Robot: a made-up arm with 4 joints. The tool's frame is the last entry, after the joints. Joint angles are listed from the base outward. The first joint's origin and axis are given. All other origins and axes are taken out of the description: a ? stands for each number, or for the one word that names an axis. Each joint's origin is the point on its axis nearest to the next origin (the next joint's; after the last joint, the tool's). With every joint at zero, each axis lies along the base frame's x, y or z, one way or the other. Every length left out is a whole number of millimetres.
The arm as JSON. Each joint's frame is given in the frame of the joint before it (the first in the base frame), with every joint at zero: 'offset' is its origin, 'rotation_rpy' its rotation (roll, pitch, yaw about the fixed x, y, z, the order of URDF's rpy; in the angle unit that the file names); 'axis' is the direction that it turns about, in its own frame. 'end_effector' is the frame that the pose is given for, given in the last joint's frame.
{
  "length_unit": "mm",
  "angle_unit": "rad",
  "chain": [
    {
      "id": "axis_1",
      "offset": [
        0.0,
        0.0,
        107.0
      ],
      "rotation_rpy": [
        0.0,
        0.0,
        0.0
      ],
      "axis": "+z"
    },
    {
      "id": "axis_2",
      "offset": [
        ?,
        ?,
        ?
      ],
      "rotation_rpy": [
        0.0,
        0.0,
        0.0
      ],
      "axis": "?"
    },
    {
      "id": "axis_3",
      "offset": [
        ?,
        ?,
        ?
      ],
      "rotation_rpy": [
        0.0,
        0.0,
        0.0
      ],
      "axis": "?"
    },
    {
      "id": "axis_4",
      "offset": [
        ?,
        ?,
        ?
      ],
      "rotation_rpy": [
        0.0,
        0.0,
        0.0
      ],
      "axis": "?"
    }
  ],
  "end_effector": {
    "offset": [
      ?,
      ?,
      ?
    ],
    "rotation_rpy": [
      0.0,
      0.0,
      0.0
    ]
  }
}
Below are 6 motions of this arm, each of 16 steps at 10 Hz.
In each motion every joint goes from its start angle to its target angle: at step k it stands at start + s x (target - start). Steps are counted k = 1, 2, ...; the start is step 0. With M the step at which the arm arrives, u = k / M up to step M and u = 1 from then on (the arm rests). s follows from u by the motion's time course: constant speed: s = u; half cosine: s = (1 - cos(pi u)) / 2; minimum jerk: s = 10 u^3 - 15 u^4 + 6 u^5.
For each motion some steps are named. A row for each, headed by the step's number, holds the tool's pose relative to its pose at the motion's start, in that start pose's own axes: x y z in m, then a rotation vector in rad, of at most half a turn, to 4 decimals.
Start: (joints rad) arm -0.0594 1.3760 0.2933 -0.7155
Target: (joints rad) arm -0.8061 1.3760 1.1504 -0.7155
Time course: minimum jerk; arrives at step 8
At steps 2, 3, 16:
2: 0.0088 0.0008 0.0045 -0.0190 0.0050 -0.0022
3: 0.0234 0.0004 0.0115 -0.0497 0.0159 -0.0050
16: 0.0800 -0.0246 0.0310 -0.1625 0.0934 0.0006

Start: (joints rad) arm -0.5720 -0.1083 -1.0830 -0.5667
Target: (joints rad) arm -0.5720 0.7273 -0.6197 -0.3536
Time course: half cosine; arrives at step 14
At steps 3, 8, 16:
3: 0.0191 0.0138 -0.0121 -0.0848 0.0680 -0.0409
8: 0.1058 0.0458 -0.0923 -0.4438 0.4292 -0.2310
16: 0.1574 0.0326 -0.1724 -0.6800 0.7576 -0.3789

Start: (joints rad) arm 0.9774 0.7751 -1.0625 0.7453
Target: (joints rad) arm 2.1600 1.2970 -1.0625 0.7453
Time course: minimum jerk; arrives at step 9
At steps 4, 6, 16:
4: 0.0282 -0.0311 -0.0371 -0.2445 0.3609 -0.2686
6: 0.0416 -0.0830 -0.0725 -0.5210 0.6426 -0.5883
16: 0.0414 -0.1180 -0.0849 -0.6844 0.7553 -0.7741

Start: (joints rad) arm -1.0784 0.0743 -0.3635 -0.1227
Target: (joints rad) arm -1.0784 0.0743 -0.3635 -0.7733
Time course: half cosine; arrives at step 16
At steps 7, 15, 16:
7: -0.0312 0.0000 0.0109 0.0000 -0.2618 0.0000
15: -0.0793 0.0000 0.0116 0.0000 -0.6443 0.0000
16: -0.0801 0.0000 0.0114 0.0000 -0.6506 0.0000

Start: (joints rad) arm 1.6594 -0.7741 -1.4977 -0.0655
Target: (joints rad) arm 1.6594 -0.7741 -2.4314 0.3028
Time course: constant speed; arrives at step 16
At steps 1, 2, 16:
1: 0.0028 -0.0084 0.0023 0.0583 0.0230 -0.0031
2: 0.0056 -0.0169 0.0040 0.1166 0.0460 -0.0050
16: 0.0372 -0.1215 -0.0228 0.9321 0.3410 0.1111

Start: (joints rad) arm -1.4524 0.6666 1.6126 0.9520
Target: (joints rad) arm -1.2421 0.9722 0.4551 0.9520
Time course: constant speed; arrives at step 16
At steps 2, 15, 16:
2: -0.0085 -0.0025 0.0022 0.0426 -0.0192 0.1268
15: -0.0339 -0.0333 0.0108 0.2741 0.0181 0.9497
16: -0.0332 -0.0358 0.0114 0.2908 0.0332 1.0107

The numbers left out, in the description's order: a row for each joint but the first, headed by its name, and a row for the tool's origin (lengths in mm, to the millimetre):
axis_2: xyz -84.0 130.0 0.0, axis +y
axis_3: xyz -77.0 0.0 77.0, axis -x
axis_4: xyz 0.0 66.0 27.0, axis +y
tool: xyz 57.0 0.0 113.0

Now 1 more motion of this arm.
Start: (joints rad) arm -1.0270 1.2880 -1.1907 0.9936
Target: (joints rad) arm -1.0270 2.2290 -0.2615 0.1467
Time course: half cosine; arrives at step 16
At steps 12, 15, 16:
12: 0.0853 0.0002 0.0766 -0.2534 -0.0912 -0.9030
15: 0.1077 -0.0027 0.0798 -0.3564 -0.0425 -0.9781
16: 0.1094 -0.0029 0.0799 -0.3639 -0.0385 -0.9823

